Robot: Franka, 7 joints.
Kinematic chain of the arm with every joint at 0, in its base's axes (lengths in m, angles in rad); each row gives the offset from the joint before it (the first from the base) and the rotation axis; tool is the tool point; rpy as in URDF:
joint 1: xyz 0 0 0.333 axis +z
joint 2: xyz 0 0 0 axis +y
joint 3: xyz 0 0 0.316 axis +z
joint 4: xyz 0.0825 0 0 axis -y
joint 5: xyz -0.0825 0 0.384 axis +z
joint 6: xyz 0 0 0 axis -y
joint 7: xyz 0.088 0 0 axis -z
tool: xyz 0 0 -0.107 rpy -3.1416 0 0
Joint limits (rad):
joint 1: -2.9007..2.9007
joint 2: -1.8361..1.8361
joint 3: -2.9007..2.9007
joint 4: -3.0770..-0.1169
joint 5: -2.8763..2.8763
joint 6: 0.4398..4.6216
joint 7: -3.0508..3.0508
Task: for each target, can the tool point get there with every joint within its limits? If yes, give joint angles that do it. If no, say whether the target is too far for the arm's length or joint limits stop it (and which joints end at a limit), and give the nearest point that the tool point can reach.
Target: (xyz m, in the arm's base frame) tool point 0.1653 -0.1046 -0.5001
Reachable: no: joint limits stop it (at a limit: joint 2) | nearest point 0.1812 -0.1147 -0.3563 | short by 0.145 m
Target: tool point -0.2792 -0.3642 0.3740
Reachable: yes | joints -0.3630 -1.4824 -1.4452 -1.9077 -0.1906 0.9772 2.4315
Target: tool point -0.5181 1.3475 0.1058
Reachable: no: too far | nearest point -0.3041 0.7910 0.1996 | short by 0.604 m
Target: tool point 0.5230 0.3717 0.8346
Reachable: yes | joints 0.4123 0.2979 0.2621 -0.9446 0.3057 2.2338 -0.3965
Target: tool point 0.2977 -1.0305 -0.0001
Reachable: no: too far | nearest point 0.2274 -0.7871 0.0786 | short by 0.265 m
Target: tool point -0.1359 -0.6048 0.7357
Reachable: yes | joints -0.7005 0.2892 -1.3668 -1.3563 0.8587 2.0148 -0.1539
